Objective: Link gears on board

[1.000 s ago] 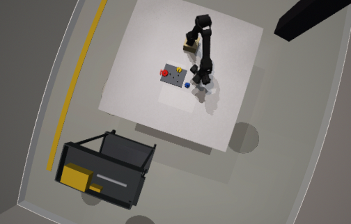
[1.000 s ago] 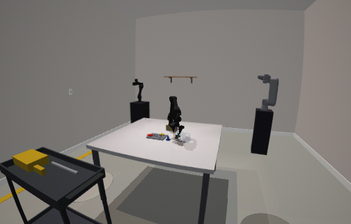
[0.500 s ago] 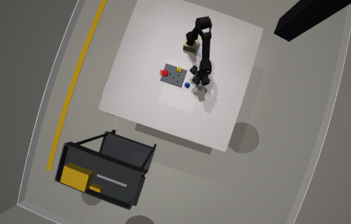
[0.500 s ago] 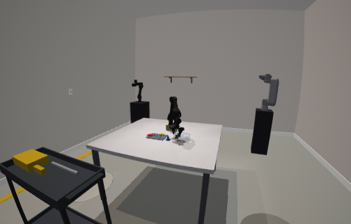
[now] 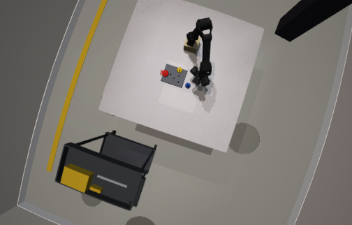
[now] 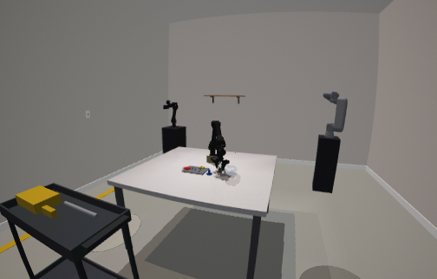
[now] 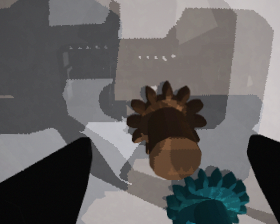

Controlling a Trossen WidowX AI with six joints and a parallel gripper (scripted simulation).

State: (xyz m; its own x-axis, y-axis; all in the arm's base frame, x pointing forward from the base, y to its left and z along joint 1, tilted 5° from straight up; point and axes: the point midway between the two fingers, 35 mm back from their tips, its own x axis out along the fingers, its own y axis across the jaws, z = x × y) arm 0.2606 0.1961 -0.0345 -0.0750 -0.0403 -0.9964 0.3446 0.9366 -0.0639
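The brown gear lies 10 mm below my gripper tip. Round my gripper tip: yellow gear 190 mm to the right, 10 mm below, 10 mm behind; blue gear 90 mm ahead, 60 mm to the right, 10 mm below; teal gear 70 mm behind, 10 mm to the right, 10 mm below.
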